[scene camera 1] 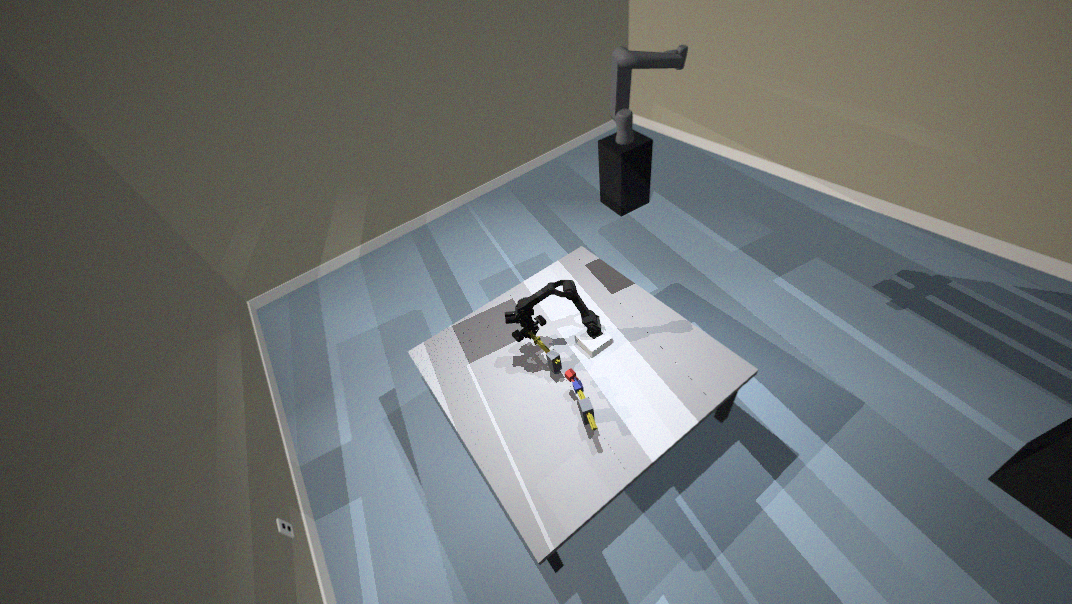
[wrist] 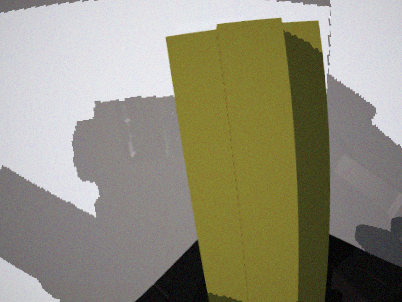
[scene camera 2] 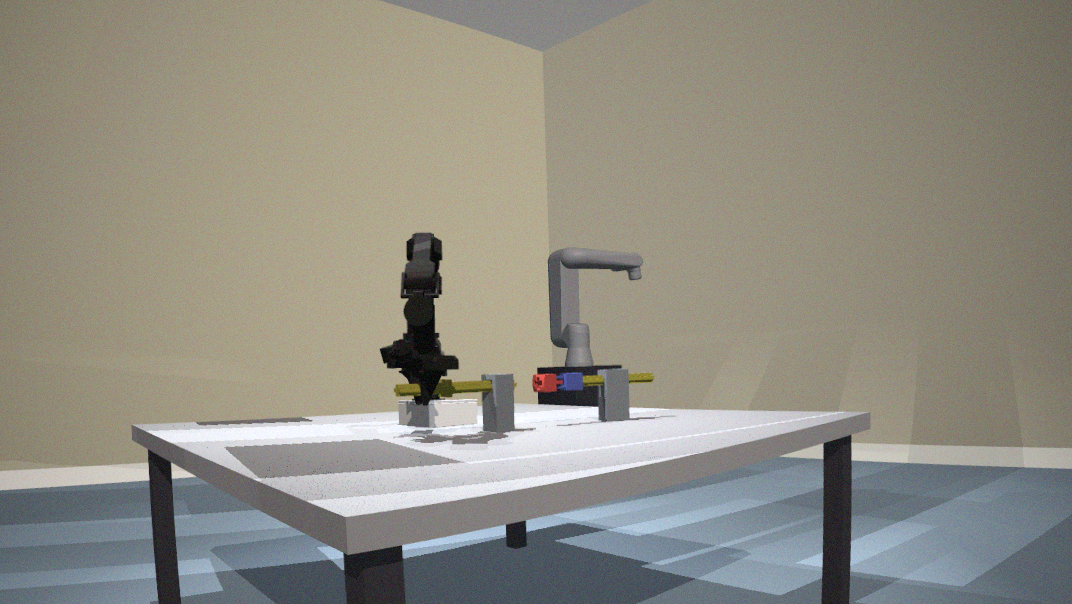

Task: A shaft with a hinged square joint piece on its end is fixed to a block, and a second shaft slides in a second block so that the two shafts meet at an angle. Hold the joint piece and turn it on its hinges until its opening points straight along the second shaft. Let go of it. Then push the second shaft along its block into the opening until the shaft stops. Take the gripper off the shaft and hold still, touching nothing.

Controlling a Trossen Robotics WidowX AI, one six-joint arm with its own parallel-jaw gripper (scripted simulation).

Labels:
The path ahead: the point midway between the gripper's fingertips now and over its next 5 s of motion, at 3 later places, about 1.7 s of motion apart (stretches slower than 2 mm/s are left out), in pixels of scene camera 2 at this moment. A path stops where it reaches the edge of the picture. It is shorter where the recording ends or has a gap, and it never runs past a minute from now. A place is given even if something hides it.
My gripper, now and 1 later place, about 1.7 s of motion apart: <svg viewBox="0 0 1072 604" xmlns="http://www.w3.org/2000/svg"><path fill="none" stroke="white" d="M422 405L449 403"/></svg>

